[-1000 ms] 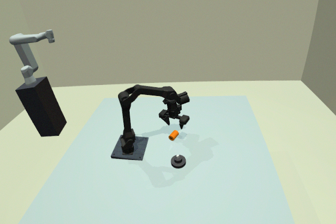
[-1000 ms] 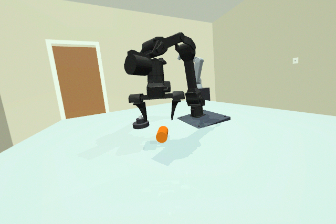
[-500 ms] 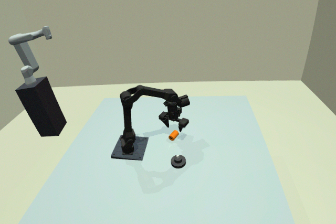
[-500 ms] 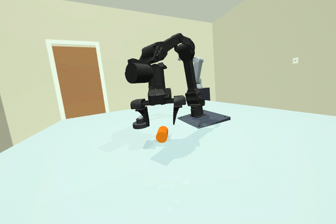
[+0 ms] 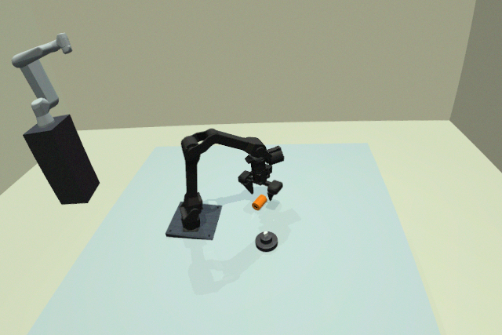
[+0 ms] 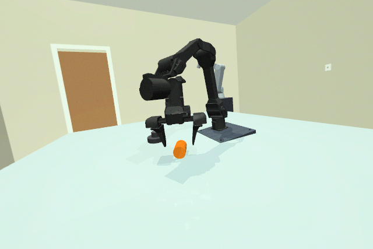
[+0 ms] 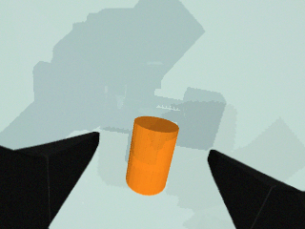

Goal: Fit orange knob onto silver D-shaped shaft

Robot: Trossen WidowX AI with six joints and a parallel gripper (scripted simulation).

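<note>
Right now the orange knob is 2 cm below my gripper tip. The rest, counted from my gripper tip: round pedestal 22 cm to the right, 1 cm below.
</note>
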